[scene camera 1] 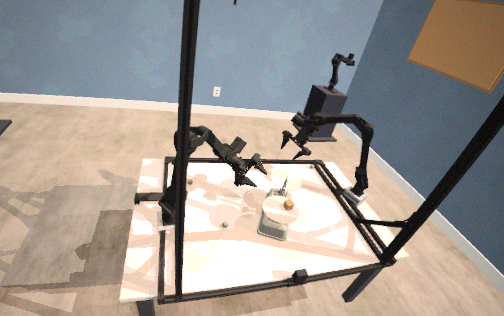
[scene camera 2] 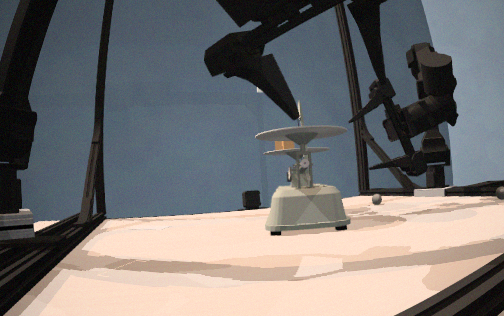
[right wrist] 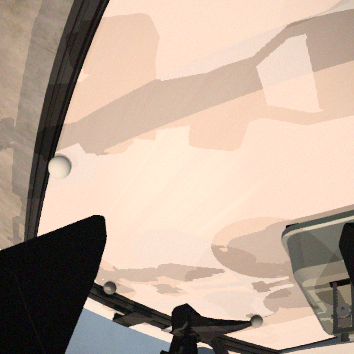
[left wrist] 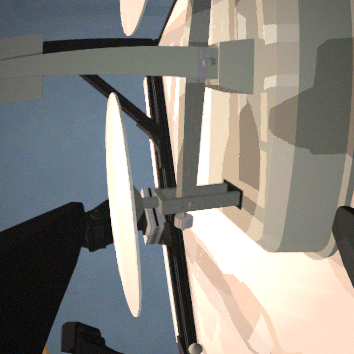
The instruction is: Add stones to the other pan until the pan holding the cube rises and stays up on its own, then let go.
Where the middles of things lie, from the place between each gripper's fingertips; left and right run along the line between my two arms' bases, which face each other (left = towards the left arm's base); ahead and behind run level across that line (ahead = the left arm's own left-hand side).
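My left hand is 20 mm above the grey balance scale (scene camera 2: 303, 205), 60 mm to the left of it and 110 mm past it. Relative to my right hand, the scale is 3 cm below, 15 cm to the left and 28 cm behind. By its middle, the grey balance scale is nearer to my left hand than to my right hand.
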